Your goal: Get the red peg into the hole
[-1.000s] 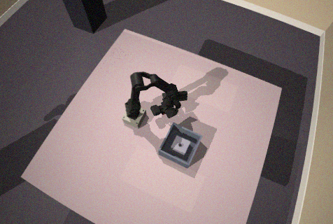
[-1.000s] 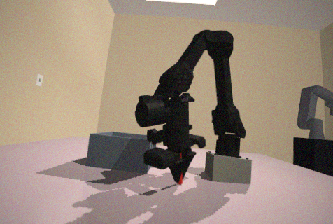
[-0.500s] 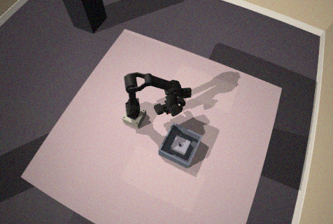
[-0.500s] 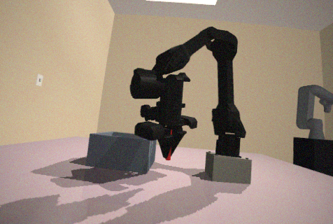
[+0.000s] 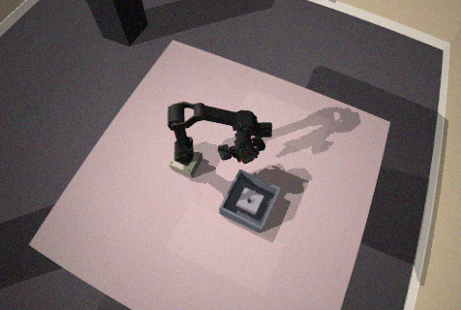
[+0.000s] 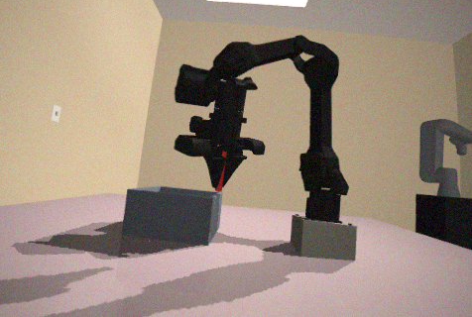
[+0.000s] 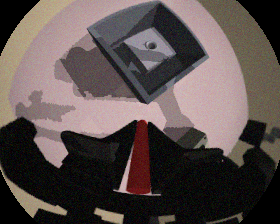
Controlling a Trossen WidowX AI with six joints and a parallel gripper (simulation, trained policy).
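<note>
My gripper tip is now 100 mm short of the grey box, 120 mm to the left of it and 100 mm above it. Also, from my gripper tip: red peg 10 mm to the left, 30 mm above.
</note>
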